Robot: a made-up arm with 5 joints.
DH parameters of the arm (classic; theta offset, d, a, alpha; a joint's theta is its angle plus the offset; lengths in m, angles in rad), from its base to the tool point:
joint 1: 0 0.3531 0 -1.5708
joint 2: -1.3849 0 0.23 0
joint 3: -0.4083 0 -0.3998 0
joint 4: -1.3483 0 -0.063 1.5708
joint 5: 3.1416 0.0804 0 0
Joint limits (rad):
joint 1: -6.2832..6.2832
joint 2: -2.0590..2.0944
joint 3: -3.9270..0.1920
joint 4: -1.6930..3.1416
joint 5: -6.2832..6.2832
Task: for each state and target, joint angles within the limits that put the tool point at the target. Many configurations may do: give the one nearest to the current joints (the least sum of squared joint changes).
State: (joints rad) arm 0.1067 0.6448 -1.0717 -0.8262 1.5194
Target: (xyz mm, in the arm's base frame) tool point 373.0 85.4 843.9
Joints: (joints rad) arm 0.2251 -0.0644 -1.6984 -0.8240 1.5194
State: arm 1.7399 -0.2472 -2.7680 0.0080 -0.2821
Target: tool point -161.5 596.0 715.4
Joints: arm 1.8354 0.5820 -2.2756 0.1408 -0.2821
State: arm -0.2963 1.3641 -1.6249 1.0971 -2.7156
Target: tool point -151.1 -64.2 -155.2
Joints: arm 0.4018 2.0944 -1.2084 0.9093 -2.7156
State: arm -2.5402 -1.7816 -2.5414 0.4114 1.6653
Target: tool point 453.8 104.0 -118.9
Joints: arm -2.9163 -1.9315 -3.5334 -0.0091 1.6653
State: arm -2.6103 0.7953 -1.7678 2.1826 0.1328
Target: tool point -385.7 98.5 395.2
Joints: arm -3.3916 0.1990 -1.2903 2.5795 0.1328
